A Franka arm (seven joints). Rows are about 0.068 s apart.
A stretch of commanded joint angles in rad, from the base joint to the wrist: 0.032, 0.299, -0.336, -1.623, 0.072, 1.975, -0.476; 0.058, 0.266, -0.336, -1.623, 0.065, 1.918, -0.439; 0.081, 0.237, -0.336, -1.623, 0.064, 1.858, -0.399; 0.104, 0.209, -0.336, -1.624, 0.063, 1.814, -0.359; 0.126, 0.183, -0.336, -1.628, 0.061, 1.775, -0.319; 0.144, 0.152, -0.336, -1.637, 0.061, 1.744, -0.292; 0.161, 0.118, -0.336, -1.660, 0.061, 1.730, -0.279
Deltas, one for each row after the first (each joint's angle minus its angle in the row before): 0.026, -0.033, 0.000, 0.000, -0.007, -0.057, 0.037; 0.023, -0.029, 0.000, 0.000, -0.001, -0.060, 0.040; 0.023, -0.028, 0.000, -0.001, -0.001, -0.044, 0.040; 0.022, -0.026, 0.000, -0.004, -0.002, -0.039, 0.040; 0.018, -0.031, 0.000, -0.009, 0.000, -0.031, 0.027; 0.017, -0.034, 0.000, -0.023, 0.000, -0.014, 0.013
